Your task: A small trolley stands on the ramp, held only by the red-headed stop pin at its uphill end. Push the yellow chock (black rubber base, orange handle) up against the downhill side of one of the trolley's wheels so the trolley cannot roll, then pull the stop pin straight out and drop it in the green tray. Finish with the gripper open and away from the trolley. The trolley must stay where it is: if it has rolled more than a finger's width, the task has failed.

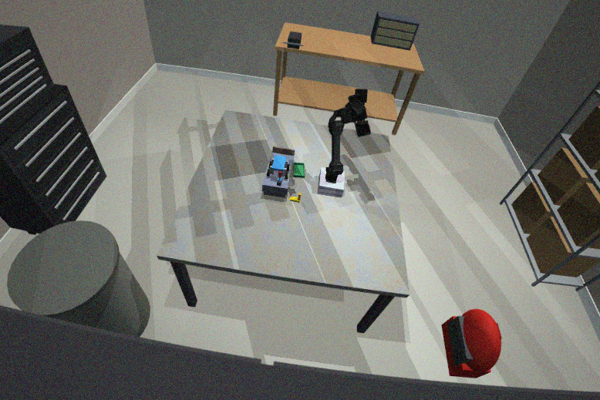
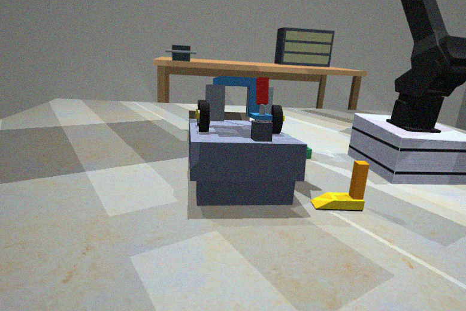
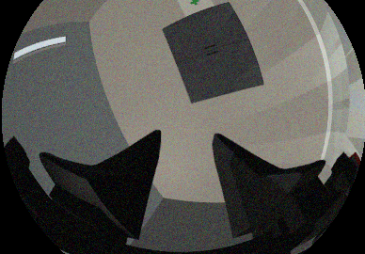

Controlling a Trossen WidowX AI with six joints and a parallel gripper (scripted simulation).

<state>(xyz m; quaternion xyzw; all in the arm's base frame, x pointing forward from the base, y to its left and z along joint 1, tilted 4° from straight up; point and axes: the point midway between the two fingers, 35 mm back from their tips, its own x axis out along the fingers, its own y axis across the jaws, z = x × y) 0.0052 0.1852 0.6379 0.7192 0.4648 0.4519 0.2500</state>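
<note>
My gripper tip is now 70 cm above the yellow chock, 21 cm short of it and 11 cm to the left of it. The rest, counted from my gripper tip: trolley 61 cm below, 34 cm ahead, 25 cm to the right; then green tray 73 cm below, 36 cm to the right, 21 cm ahead; then red-headed stop pin 59 cm below, 32 cm ahead, 16 cm to the right.
</note>
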